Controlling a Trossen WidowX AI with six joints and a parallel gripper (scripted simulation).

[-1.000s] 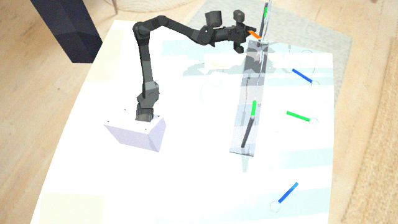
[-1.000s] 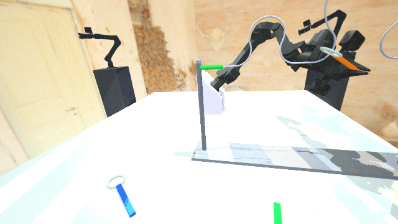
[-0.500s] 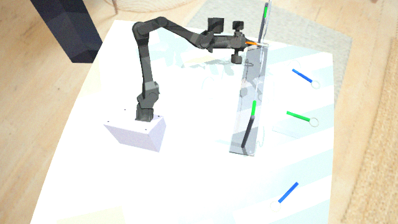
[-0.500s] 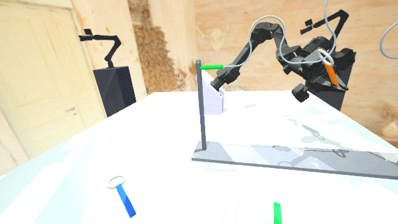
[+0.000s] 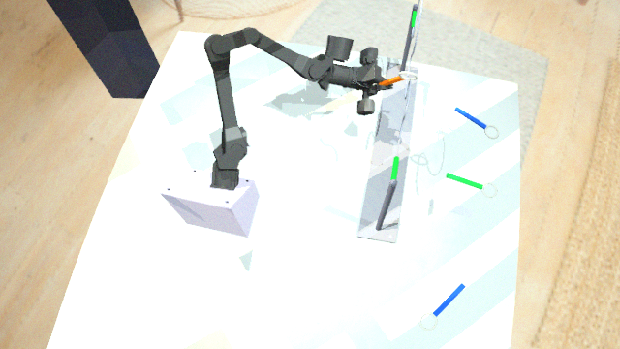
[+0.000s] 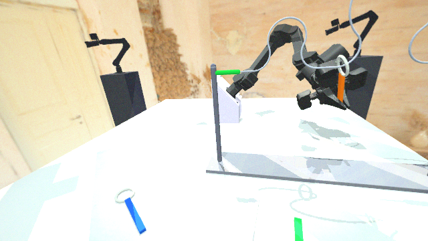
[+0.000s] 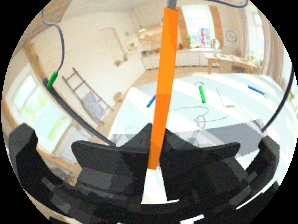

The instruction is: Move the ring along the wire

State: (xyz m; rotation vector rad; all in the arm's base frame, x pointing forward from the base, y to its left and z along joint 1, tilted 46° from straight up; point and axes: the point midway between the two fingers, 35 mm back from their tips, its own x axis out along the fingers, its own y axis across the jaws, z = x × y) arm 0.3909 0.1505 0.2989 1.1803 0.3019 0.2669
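Right now the orange-handled ring is 8 cm above my gripper tip, 3 cm to the right of it and 1 cm ahead of it.
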